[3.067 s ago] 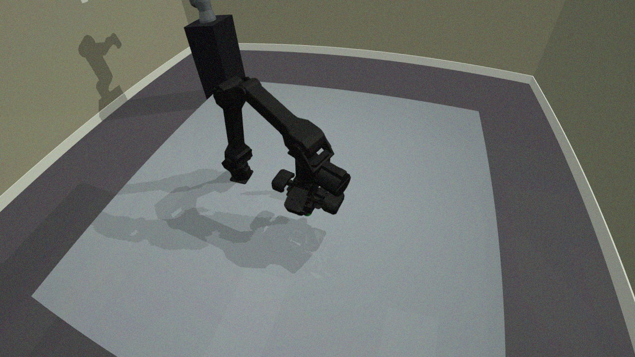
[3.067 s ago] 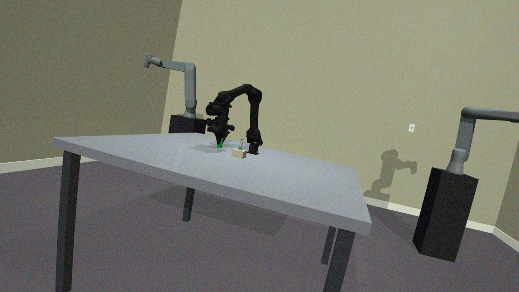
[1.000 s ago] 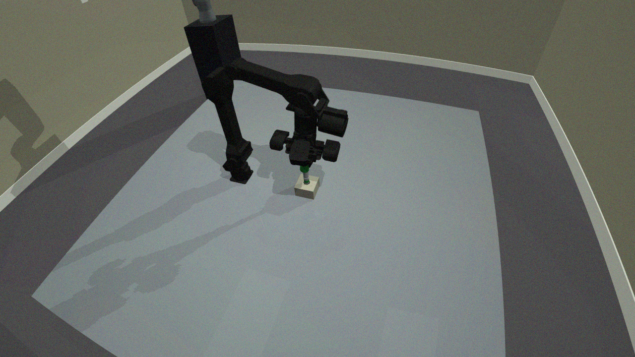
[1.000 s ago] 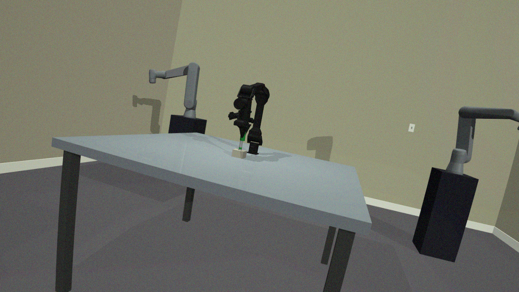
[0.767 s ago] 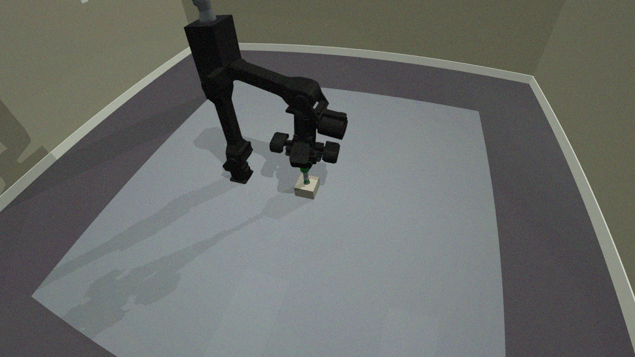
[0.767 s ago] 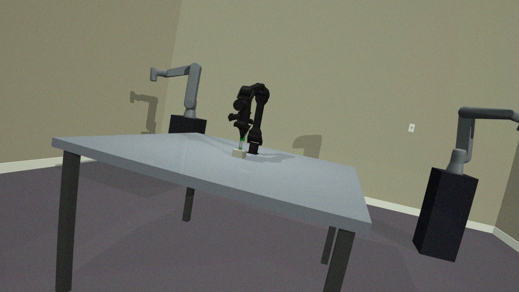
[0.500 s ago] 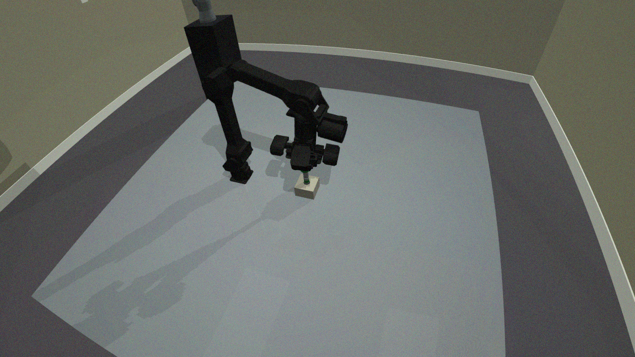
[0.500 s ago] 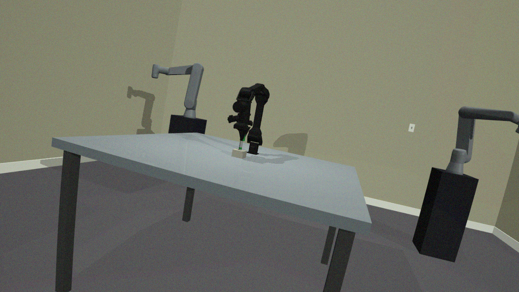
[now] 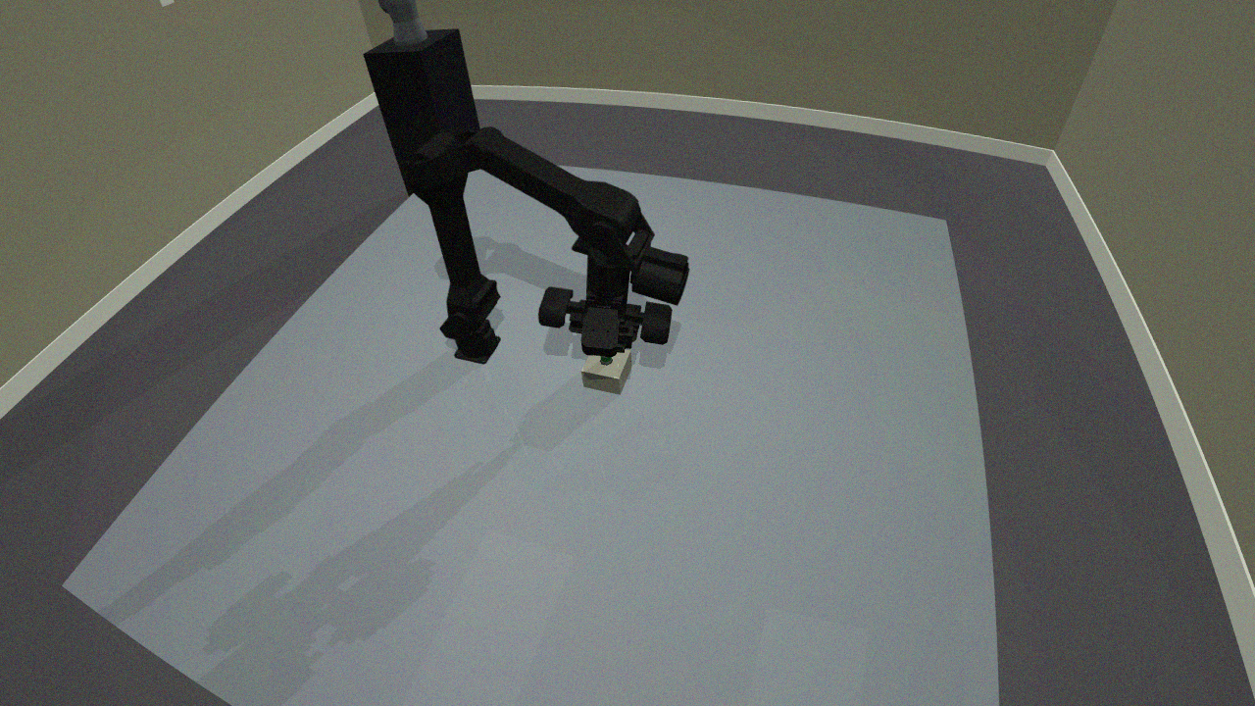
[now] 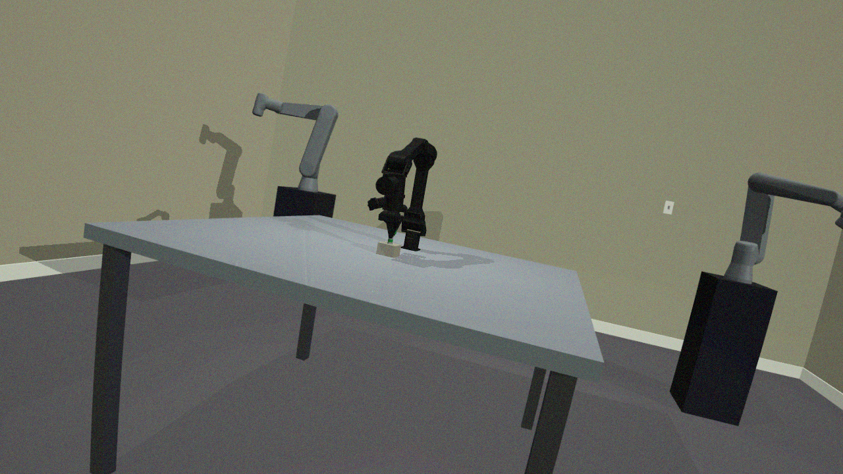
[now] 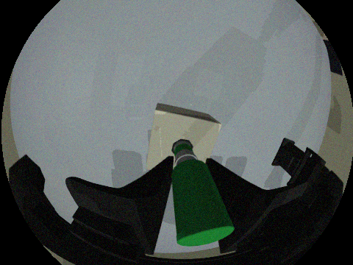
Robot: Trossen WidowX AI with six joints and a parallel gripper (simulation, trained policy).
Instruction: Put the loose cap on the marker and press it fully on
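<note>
Right now my gripper tip is 2 cm below the grey marker. The rest, counted from my gripper tip: beige holder block (4 cm below); then green cap (4 cm above).
</note>
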